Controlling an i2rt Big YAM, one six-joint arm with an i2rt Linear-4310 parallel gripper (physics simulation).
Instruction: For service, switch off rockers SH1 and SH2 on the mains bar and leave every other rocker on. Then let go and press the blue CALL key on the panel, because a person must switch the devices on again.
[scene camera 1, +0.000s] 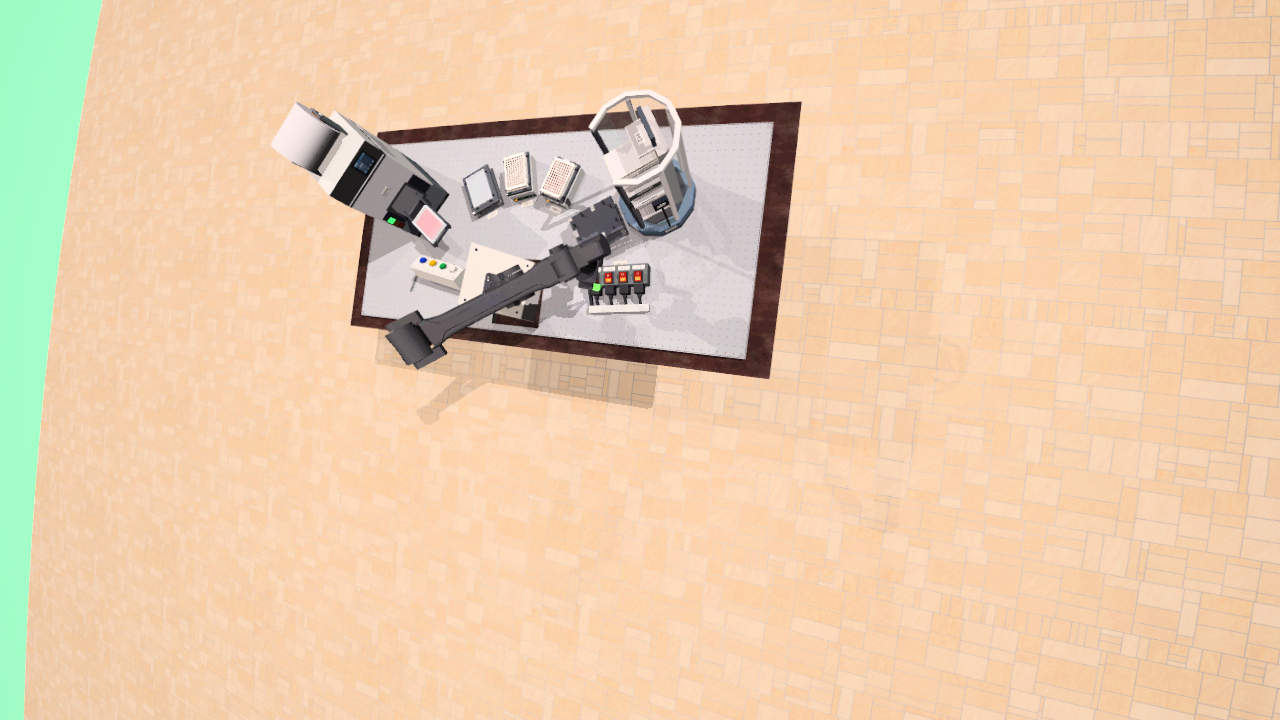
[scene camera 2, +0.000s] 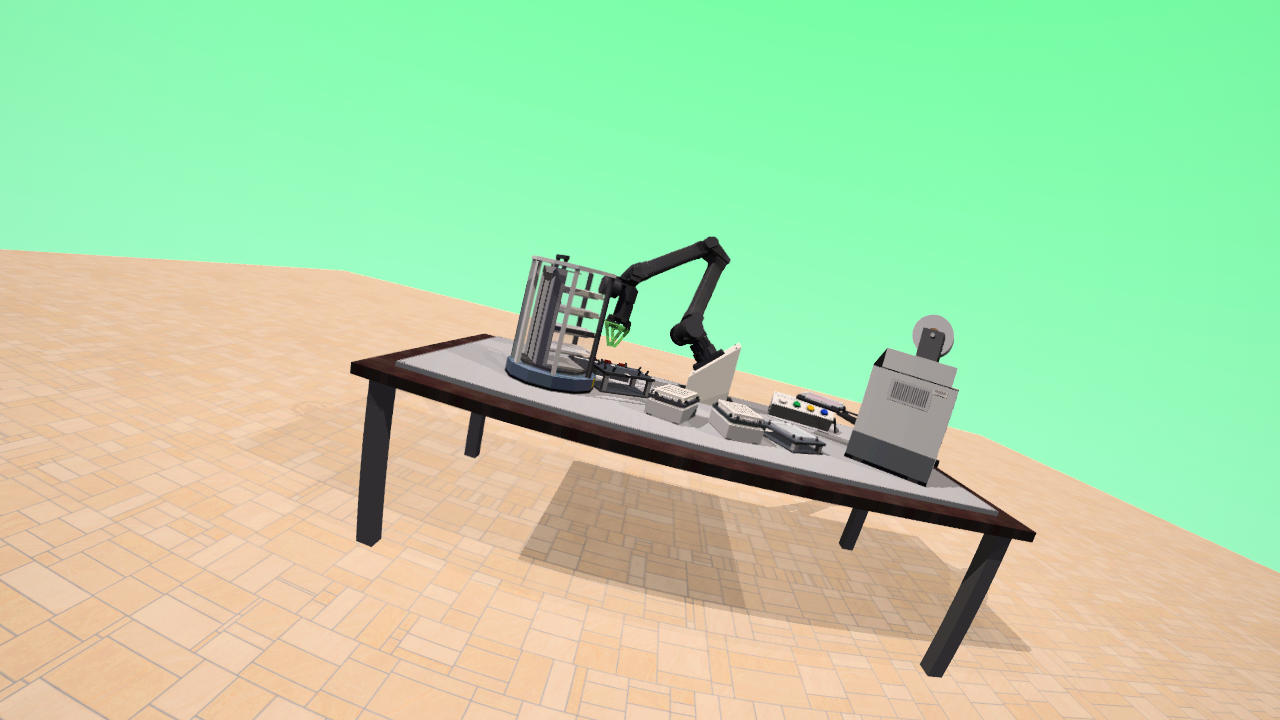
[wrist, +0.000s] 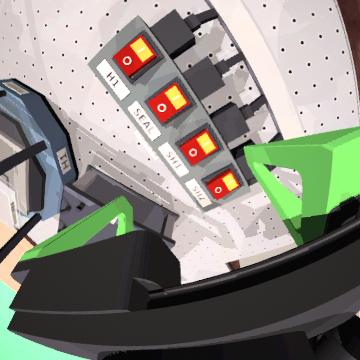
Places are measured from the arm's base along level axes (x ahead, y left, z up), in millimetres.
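Pixels of known places: gripper, fingertip midpoint: (scene camera 1: 603, 269) (scene camera 2: 611, 346) (wrist: 182, 179); arm's base at its link origin: (scene camera 2: 709, 361).
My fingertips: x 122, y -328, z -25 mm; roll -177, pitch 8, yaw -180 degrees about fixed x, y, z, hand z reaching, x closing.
Note:
Ahead of a thing's pixels: the offset from my fingertips to its top centre. "spot": to the spot under its first point.
The grey mains bar @[spot: dy -123, dx -5, dz -59 mm] (scene camera 1: 644, 281) (wrist: 145, 87) carries rockers in a row: H1 @[dy -100, dx +8, dz -46 mm] (wrist: 134, 56), SEAL @[dy -51, dx -2, dz -46 mm] (wrist: 168, 103), SH1 @[dy -2, dx -12, dz -46 mm] (wrist: 199, 146) and SH2 @[dy +47, dx -22, dz -46 mm] (wrist: 223, 185). Each shows a red half marked O and a bright yellow half marked I; all look tilted the same way. My gripper (scene camera 2: 614, 335) (wrist: 182, 179) is open and empty, with green fingers, above the bar at its SH2 end. The right finger in the wrist view is beside the SH2 rocker; contact cannot be told. The white panel @[dy +684, dx -88, dz -15 mm] (scene camera 1: 437, 274) (scene camera 2: 775, 397) has a blue key @[dy +756, dx -58, dz -24 mm] (scene camera 1: 423, 260) (scene camera 2: 824, 412) at one end.
A round caged carousel @[dy -101, dx +279, dz +245 mm] (scene camera 1: 687, 211) (scene camera 2: 546, 376) stands close to the gripper, with a dark stand (scene camera 1: 597, 219) near the bar. Black plugs @[dy -59, dx -38, dz -62 mm] (wrist: 204, 79) line the bar's side. A white upright plate (scene camera 2: 716, 376) stands by the arm base. A tall machine @[dy +926, dx +200, dz +357 mm] (scene camera 1: 380, 183) (scene camera 2: 895, 429) stands beyond the panel.

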